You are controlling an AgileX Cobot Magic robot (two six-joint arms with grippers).
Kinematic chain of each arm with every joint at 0, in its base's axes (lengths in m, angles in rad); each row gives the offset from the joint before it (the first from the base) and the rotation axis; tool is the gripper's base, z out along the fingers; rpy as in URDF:
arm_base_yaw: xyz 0 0 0.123 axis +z
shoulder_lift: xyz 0 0 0 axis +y
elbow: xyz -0.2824 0 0.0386 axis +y
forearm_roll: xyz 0.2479 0 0.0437 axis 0.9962 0 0.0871
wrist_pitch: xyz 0 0 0 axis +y
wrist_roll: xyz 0.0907 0 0.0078 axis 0.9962 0 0.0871
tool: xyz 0 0 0 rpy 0 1.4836 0
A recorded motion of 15 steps. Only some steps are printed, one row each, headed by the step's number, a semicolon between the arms.
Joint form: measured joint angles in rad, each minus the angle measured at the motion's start. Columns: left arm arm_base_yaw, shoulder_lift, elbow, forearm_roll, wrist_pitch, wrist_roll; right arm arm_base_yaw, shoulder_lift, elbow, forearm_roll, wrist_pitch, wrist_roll.
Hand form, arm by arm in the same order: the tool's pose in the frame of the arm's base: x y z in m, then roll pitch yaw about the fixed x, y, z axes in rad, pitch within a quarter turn. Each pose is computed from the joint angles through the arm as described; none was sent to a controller.
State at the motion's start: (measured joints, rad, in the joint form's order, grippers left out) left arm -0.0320 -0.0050 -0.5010 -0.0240 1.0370 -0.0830; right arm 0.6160 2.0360 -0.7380 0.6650 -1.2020 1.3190
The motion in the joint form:
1: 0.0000 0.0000 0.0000 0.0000 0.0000 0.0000; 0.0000 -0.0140 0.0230 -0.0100 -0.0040 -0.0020
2: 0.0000 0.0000 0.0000 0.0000 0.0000 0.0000; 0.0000 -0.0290 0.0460 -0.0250 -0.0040 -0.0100
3: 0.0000 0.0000 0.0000 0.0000 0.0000 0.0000; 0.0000 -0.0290 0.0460 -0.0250 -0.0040 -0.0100
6: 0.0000 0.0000 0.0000 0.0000 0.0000 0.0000; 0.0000 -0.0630 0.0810 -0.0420 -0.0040 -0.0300
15: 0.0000 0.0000 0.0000 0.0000 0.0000 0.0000; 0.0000 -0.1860 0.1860 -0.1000 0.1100 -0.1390
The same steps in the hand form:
1: -0.0048 -0.0017 0.2794 -2.9244 1.1158 -2.9556; 0.3068 0.1537 0.1249 1.6512 0.0419 1.5826
2: -0.0048 -0.0017 0.2794 -2.9244 1.1158 -2.9556; 0.3023 0.1518 0.1261 1.6550 0.0586 1.5975
3: -0.0048 -0.0017 0.2794 -2.9244 1.1158 -2.9556; 0.3023 0.1518 0.1261 1.6550 0.0586 1.5975
6: -0.0048 -0.0017 0.2794 -2.9244 1.1158 -2.9556; 0.2954 0.1483 0.1313 1.6528 0.0839 1.6150
15: -0.0048 -0.0017 0.2794 -2.9244 1.1158 -2.9556; 0.2718 0.1395 0.1415 1.7420 0.1955 1.7175

